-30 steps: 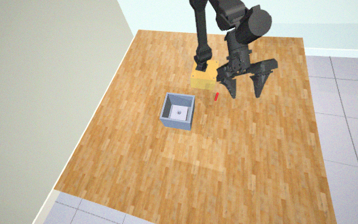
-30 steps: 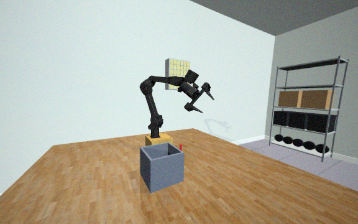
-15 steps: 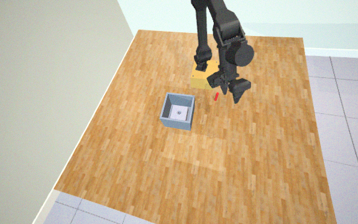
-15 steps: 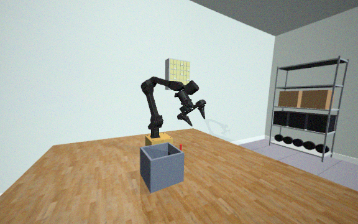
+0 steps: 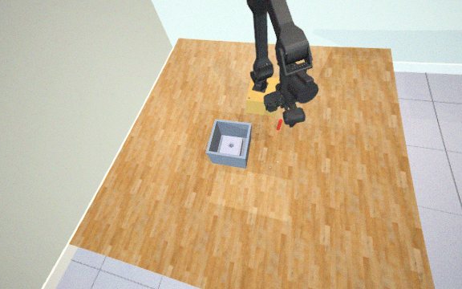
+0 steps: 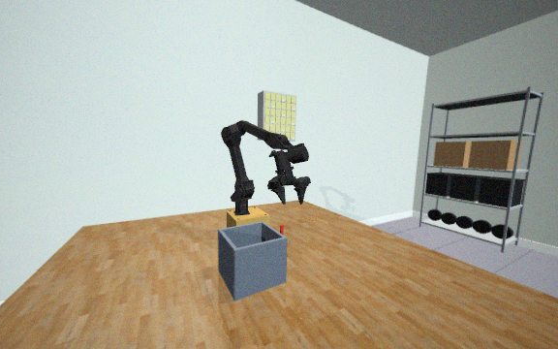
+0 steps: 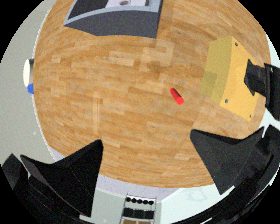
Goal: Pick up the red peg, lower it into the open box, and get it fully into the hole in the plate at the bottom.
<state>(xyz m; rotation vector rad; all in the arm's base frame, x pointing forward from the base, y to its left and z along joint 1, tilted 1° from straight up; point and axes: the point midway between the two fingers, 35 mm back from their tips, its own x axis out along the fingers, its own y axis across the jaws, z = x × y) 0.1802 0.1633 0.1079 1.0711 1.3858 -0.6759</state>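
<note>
My gripper tip is 5 cm past the red peg, 3 cm to the left of it and 14 cm above it.
</note>
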